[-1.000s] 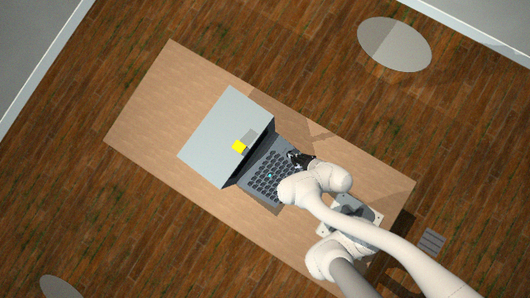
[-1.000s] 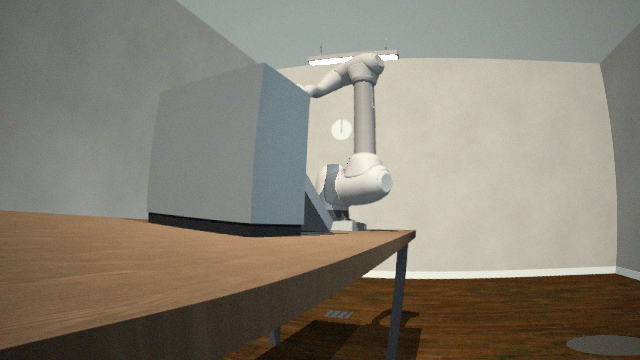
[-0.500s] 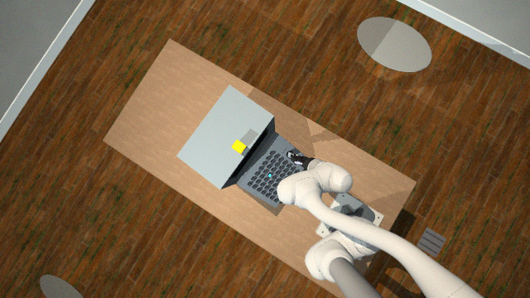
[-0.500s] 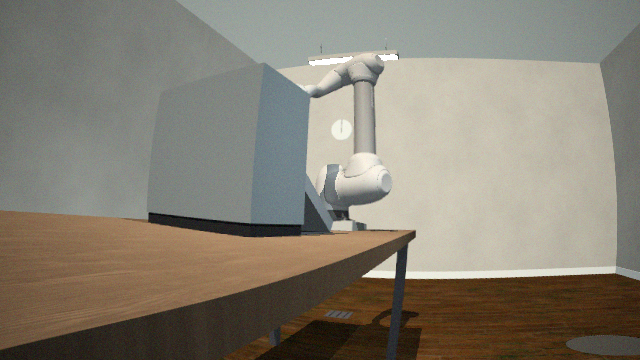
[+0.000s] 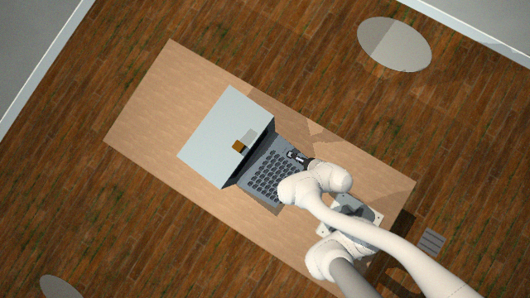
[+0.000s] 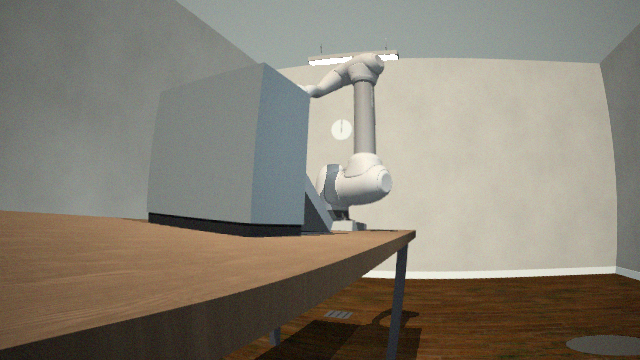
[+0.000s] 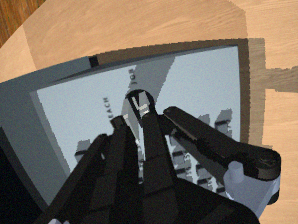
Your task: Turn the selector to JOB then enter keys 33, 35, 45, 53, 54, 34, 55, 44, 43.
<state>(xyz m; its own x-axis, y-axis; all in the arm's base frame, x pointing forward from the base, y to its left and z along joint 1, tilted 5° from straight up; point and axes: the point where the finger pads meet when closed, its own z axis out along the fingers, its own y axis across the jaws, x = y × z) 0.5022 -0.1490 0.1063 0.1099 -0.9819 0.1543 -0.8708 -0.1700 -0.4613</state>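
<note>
Right now the selector knob is 2 cm below my hand and 1 cm ahead of it. Also, from my hand: keypad 11 cm to the left, 7 cm below, 4 cm ahead.
</note>
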